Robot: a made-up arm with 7 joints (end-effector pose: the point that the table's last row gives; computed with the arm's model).
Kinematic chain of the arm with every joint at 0, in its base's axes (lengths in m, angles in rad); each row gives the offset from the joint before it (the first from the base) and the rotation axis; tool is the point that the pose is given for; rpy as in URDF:
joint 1: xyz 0 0 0.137 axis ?
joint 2: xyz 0 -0.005 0.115 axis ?
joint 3: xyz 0 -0.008 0.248 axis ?
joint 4: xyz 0 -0.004 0.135 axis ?
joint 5: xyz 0 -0.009 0.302 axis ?
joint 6: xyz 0 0 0.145 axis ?
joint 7: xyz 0 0 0.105 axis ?
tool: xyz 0 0 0 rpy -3.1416 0 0
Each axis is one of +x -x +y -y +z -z.
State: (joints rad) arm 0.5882 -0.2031 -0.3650 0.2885 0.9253 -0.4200 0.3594
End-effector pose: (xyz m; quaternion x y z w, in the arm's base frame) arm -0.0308 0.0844 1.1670 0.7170 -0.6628 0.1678 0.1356
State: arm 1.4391 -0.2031 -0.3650 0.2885 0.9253 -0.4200 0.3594
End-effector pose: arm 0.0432 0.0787 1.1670 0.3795 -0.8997 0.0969 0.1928
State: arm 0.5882 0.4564 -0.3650 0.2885 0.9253 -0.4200 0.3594
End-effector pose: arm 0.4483 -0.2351 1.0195 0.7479 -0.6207 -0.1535 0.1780
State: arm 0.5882 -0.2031 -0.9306 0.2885 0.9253 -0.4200 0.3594
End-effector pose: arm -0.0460 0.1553 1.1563 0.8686 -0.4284 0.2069 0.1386
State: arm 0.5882 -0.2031 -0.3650 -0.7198 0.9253 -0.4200 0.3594
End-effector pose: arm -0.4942 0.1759 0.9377 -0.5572 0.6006 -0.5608 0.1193
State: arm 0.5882 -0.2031 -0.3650 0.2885 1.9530 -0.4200 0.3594
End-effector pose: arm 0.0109 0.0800 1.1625 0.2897 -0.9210 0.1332 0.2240
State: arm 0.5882 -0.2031 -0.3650 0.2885 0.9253 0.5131 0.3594
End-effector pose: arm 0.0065 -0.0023 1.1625 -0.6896 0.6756 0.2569 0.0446
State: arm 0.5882 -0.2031 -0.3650 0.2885 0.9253 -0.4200 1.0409
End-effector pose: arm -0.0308 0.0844 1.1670 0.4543 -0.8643 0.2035 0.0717
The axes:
joint 1: -z
joint 2: +y
joint 3: -z
joint 4: +y
joint 5: -z
joint 6: +y
joint 7: -z

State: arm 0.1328 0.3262 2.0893 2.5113 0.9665 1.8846 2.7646
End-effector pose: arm -0.1837 -0.1149 0.3239 0.0475 0.7244 -0.6531 0.2153
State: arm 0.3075 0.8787 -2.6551 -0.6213 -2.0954 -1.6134 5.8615
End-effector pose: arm 0.7060 -0.2470 0.5620 0.7520 -0.0879 -0.2587 0.5999
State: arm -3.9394 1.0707 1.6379 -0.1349 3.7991 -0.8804 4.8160
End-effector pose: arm -0.5335 -0.5424 0.7383 -0.9357 0.1305 -0.3276 0.0110
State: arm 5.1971 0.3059 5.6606 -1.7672 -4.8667 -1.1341 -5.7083
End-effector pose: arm 0.0448 -0.4011 0.6435 -0.5170 0.5043 -0.1627 0.6723
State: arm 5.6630 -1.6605 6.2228 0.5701 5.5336 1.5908 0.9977
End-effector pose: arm -0.6394 -0.3782 0.4874 0.8888 -0.0943 0.1156 0.4334
